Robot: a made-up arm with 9 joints. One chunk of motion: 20 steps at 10 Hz.
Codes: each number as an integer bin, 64 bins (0 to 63) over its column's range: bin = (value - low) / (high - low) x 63, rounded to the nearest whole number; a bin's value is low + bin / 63 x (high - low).
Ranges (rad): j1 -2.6..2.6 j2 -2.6..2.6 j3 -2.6..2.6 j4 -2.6..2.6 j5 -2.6..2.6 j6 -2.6..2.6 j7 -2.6..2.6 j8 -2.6..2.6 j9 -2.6..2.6
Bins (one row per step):
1: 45 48 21 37 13 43 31 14 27
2: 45 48 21 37 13 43 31 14 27
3: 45 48 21 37 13 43 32 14 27
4: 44 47 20 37 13 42 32 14 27
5: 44 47 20 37 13 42 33 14 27
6: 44 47 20 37 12 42 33 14 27
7: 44 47 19 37 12 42 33 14 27
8: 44 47 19 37 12 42 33 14 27
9: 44 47 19 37 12 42 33 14 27
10: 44 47 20 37 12 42 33 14 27
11: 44 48 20 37 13 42 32 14 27
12: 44 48 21 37 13 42 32 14 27
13: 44 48 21 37 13 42 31 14 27
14: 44 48 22 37 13 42 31 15 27
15: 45 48 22 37 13 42 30 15 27
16: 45 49 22 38 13 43 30 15 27
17: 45 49 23 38 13 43 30 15 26
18: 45 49 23 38 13 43 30 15 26
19: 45 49 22 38 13 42 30 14 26
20: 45 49 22 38 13 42 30 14 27
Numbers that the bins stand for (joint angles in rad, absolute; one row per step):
1: 1.1143 1.3619 -0.8667 0.4540 -1.5270 0.9492 -0.0413 -1.4444 -0.3714
2: 1.1143 1.3619 -0.8667 0.4540 -1.5270 0.9492 -0.0413 -1.4444 -0.3714
3: 1.1143 1.3619 -0.8667 0.4540 -1.5270 0.9492 0.0413 -1.4444 -0.3714
4: 1.0317 1.2794 -0.9492 0.4540 -1.5270 0.8667 0.0413 -1.4444 -0.3714
5: 1.0317 1.2794 -0.9492 0.4540 -1.5270 0.8667 0.1238 -1.4444 -0.3714
6: 1.0317 1.2794 -0.9492 0.4540 -1.6095 0.8667 0.1238 -1.4444 -0.3714
7: 1.0317 1.2794 -1.0317 0.4540 -1.6095 0.8667 0.1238 -1.4444 -0.3714
8: 1.0317 1.2794 -1.0317 0.4540 -1.6095 0.8667 0.1238 -1.4444 -0.3714
9: 1.0317 1.2794 -1.0317 0.4540 -1.6095 0.8667 0.1238 -1.4444 -0.3714
10: 1.0317 1.2794 -0.9492 0.4540 -1.6095 0.8667 0.1238 -1.4444 -0.3714
11: 1.0317 1.3619 -0.9492 0.4540 -1.5270 0.8667 0.0413 -1.4444 -0.3714
12: 1.0317 1.3619 -0.8667 0.4540 -1.5270 0.8667 0.0413 -1.4444 -0.3714
13: 1.0317 1.3619 -0.8667 0.4540 -1.5270 0.8667 -0.0413 -1.4444 -0.3714
14: 1.0317 1.3619 -0.7841 0.4540 -1.5270 0.8667 -0.0413 -1.3619 -0.3714
15: 1.1143 1.3619 -0.7841 0.4540 -1.5270 0.8667 -0.1238 -1.3619 -0.3714
16: 1.1143 1.4444 -0.7841 0.5365 -1.5270 0.9492 -0.1238 -1.3619 -0.3714
17: 1.1143 1.4444 -0.7016 0.5365 -1.5270 0.9492 -0.1238 -1.3619 -0.4540
18: 1.1143 1.4444 -0.7016 0.5365 -1.5270 0.9492 -0.1238 -1.3619 -0.4540
19: 1.1143 1.4444 -0.7841 0.5365 -1.5270 0.8667 -0.1238 -1.4444 -0.4540
20: 1.1143 1.4444 -0.7841 0.5365 -1.5270 0.8667 -0.1238 -1.4444 -0.3714

